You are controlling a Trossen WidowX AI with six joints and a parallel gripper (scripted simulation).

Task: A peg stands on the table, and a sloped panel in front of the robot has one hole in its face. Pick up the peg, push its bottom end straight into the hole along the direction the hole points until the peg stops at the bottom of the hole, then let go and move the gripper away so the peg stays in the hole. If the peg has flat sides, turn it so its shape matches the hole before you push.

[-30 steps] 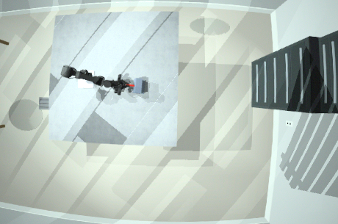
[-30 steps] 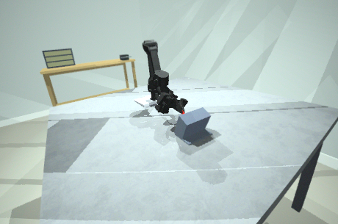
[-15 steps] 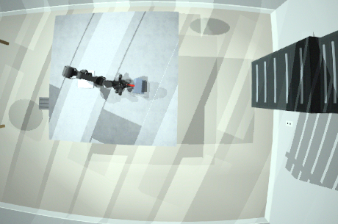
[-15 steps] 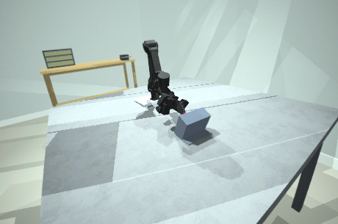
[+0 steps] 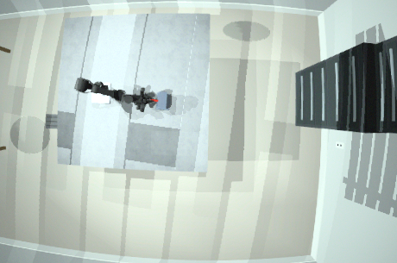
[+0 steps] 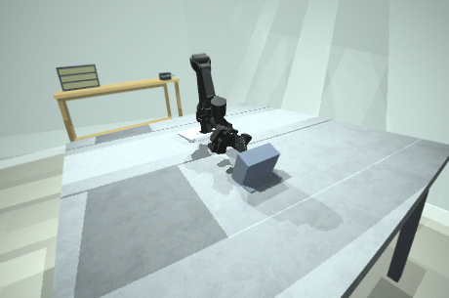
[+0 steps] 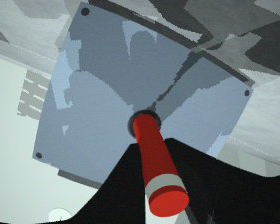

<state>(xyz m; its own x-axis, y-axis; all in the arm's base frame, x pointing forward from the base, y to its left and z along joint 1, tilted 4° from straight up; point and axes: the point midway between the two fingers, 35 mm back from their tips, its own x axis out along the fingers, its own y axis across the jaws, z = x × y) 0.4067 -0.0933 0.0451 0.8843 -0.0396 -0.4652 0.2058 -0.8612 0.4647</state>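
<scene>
Now: gripper tip 50 mm short of the blue-grey sloped panel and 20 mm above it. The rest, counted from my gripper tip: round red peg 20 mm behind, 10 mm above.
</scene>
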